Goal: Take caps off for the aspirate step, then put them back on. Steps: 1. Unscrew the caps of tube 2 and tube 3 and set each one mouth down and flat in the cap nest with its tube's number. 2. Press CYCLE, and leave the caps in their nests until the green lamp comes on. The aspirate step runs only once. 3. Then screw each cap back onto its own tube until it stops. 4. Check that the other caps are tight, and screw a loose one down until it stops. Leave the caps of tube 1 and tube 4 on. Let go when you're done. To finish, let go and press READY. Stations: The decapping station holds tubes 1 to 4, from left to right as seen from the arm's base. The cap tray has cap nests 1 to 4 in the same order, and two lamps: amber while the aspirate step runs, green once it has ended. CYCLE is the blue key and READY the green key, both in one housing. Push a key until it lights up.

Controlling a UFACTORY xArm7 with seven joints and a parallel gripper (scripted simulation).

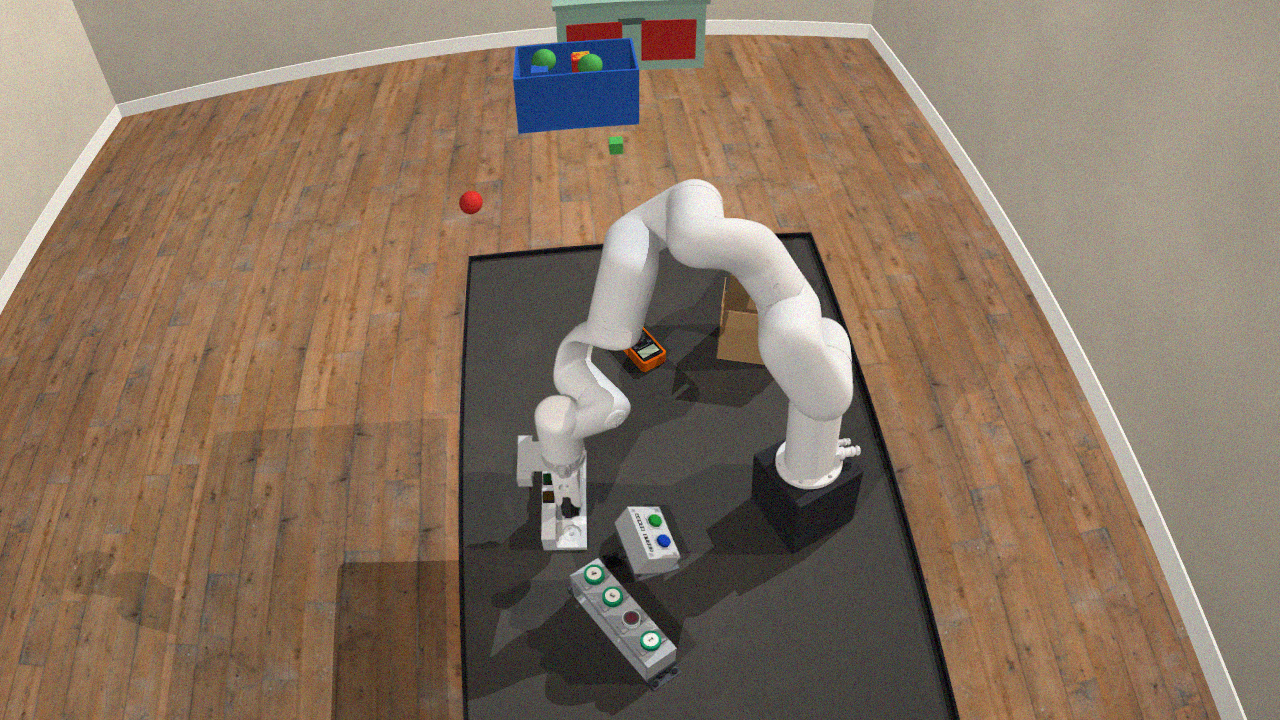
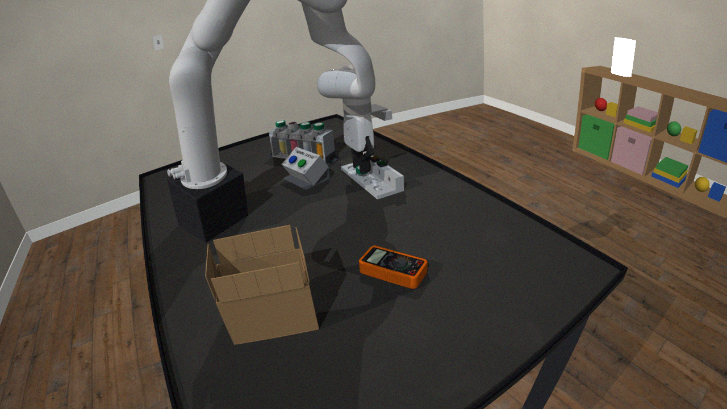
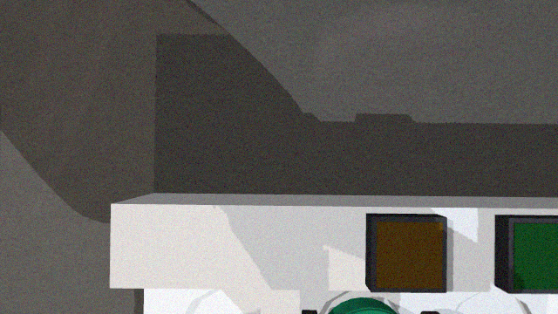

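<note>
My gripper is now 3 cm past the cap, 19 cm to the right of it and 7 cm below it. Also, from my hand: blue key (16 cm behind, 12 cm to the left, 2 cm above); then green key (15 cm behind, 7 cm to the left, 2 cm above); then key housing (14 cm behind, 9 cm to the left, 1 cm above).
</note>
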